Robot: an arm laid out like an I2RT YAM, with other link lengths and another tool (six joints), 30 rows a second.
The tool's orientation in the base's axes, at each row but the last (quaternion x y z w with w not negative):
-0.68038, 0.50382, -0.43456, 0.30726
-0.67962, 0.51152, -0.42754, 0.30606
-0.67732, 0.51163, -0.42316, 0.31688
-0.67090, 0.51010, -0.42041, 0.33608
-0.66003, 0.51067, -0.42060, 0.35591
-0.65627, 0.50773, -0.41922, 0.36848
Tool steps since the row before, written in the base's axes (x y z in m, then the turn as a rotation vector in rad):
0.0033, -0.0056, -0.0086, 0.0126, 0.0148, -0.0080
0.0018, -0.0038, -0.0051, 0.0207, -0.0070, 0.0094
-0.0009, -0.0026, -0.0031, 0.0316, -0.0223, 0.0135
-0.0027, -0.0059, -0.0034, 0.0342, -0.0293, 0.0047
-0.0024, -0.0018, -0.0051, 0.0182, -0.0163, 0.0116
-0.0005, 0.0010, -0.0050, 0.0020, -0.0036, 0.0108
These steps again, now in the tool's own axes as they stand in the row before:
0.0033, 0.0077, 0.0068, -0.0149, -0.0029, 0.0145
0.0025, 0.0047, 0.0040, 0.0115, -0.0150, 0.0145
0.0016, 0.0038, 0.0006, 0.0285, -0.0189, 0.0225
0.0046, 0.0056, -0.0011, 0.0337, -0.0104, 0.0284
0.0005, 0.0059, -0.0003, 0.0204, -0.0136, 0.0115
-0.0019, 0.0045, 0.0015, 0.0057, -0.0098, -0.0024

